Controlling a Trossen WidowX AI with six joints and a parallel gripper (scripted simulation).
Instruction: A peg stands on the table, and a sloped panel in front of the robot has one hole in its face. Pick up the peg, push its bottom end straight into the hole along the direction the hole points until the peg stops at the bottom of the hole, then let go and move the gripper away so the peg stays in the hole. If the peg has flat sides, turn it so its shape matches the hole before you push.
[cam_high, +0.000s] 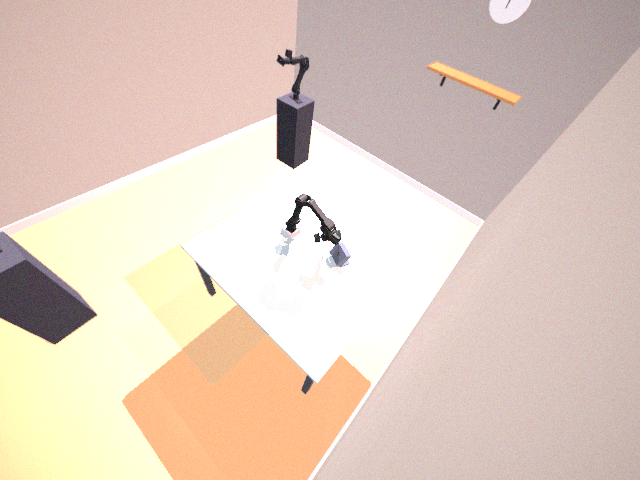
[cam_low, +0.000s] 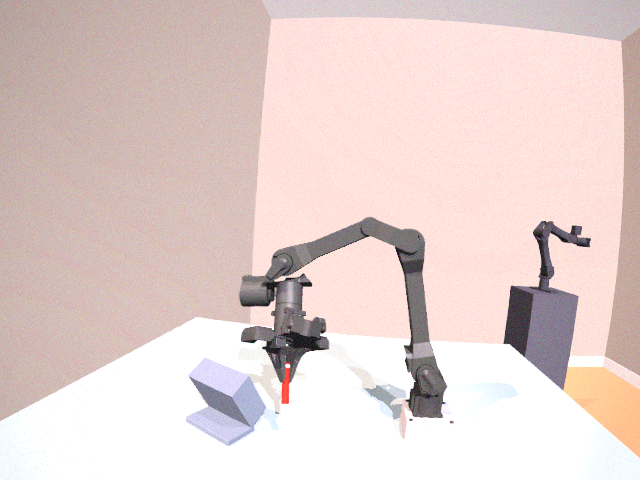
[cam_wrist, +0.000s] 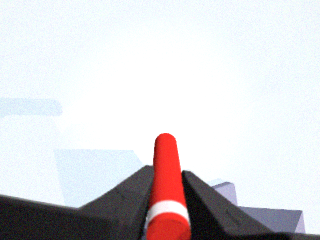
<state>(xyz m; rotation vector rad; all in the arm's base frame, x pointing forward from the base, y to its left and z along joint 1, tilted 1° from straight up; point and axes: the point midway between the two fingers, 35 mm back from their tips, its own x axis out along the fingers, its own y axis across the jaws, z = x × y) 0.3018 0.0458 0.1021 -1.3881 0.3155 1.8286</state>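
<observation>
Now: the sloped panel 12 cm ahead of my gripper tip, 2 cm to the right of it and 5 cm below it. The rest, counted from my gripper tip: round red peg: 1 cm to the right, 1 cm above.
</observation>
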